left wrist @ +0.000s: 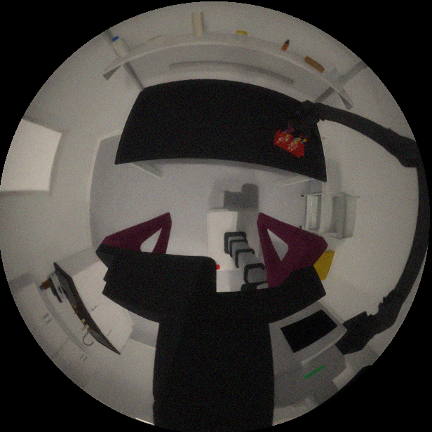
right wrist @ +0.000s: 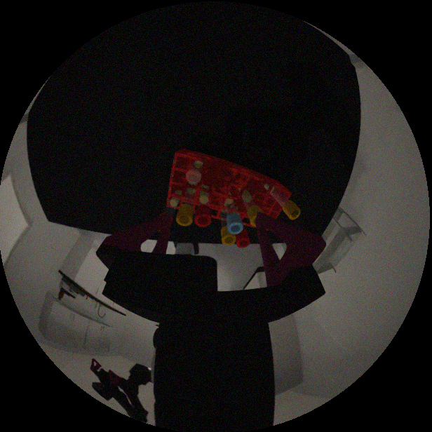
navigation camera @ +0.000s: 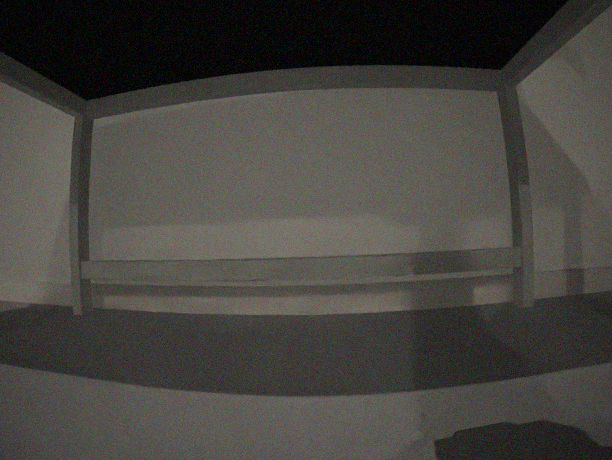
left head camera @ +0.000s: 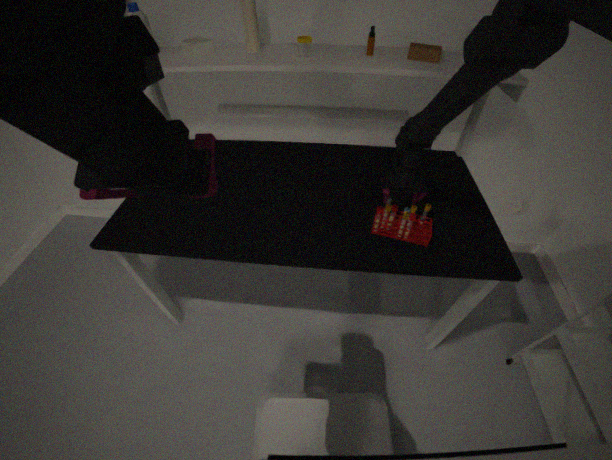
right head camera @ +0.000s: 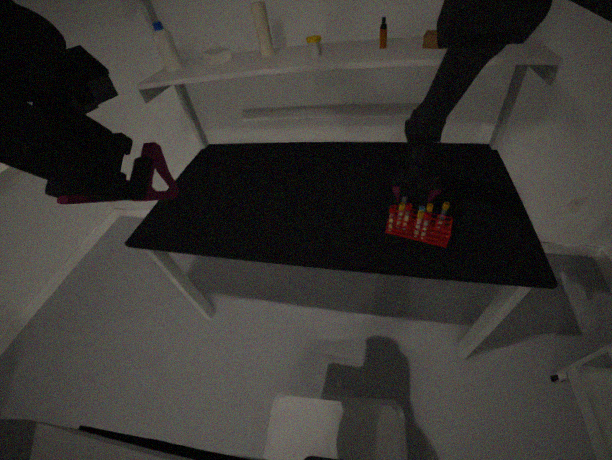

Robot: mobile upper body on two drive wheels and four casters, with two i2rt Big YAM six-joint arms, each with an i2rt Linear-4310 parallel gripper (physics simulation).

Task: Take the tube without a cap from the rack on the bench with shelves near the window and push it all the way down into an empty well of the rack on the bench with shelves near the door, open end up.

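A red rack (left head camera: 425,239) (right head camera: 442,237) (left wrist: 300,151) (right wrist: 215,160) with several tubes stands on the black bench (left head camera: 300,210) (right head camera: 300,210) (left wrist: 210,120). Most tubes have yellow, red or blue caps. In the right wrist view a tube without a cap (right wrist: 193,176) shows a pale open top near the rack's left end. My right gripper (left head camera: 403,194) (right head camera: 415,192) (left wrist: 293,134) (right wrist: 213,216) is open and empty, above and behind the rack, with the capped tubes near its fingertips. My left gripper (left wrist: 214,217) is open and empty, high off the bench's left end. Whether this bench is by the window or the door cannot be told.
A white shelf (left head camera: 280,70) (right head camera: 300,65) behind the bench holds a brown bottle (left head camera: 370,44) (right head camera: 383,36), a yellow-lidded jar (left head camera: 304,46), a brown box (left head camera: 424,52) and a tall pale cylinder (left head camera: 251,30). A pale cart (left wrist: 326,215) stands right of the bench.
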